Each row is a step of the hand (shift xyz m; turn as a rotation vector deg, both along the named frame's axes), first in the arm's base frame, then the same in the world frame.
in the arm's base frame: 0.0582 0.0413 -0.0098 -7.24 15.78 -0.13
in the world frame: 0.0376 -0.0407 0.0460 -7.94 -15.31 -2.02
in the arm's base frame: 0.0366 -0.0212 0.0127 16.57 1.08 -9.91
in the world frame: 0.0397 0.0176 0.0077 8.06 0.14 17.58
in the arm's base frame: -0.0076 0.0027 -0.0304 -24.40 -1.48 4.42
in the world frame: -0.0234 0.0027 0.0208 -17.50 1.42 -17.57
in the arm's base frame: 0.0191 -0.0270 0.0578 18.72 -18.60 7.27
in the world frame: 0.0509 0.0162 -0.0397 21.69 16.53 2.33
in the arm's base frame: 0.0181 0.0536 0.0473 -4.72 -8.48 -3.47
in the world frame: 0.0346 -0.0614 -0.0217 -4.79 9.08 -0.89
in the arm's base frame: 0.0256 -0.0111 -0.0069 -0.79 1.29 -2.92
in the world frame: 0.0186 0.0114 0.0187 -2.42 -0.75 2.10
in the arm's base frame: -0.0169 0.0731 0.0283 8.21 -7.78 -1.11
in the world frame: -0.0071 -0.0763 -0.0235 7.09 7.61 4.58
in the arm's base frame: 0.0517 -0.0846 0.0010 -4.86 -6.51 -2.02
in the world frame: 0.0533 0.0816 0.0179 -4.34 6.90 -1.91
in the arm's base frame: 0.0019 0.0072 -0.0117 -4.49 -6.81 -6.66
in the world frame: -0.0058 -0.0052 0.0115 -6.57 7.97 2.05
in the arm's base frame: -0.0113 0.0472 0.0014 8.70 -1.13 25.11
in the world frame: -0.0142 -0.0464 -0.0017 21.19 -3.42 -15.71
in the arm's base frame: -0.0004 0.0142 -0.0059 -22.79 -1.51 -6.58
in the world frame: -0.0053 -0.0130 0.0064 -22.25 3.27 -7.70
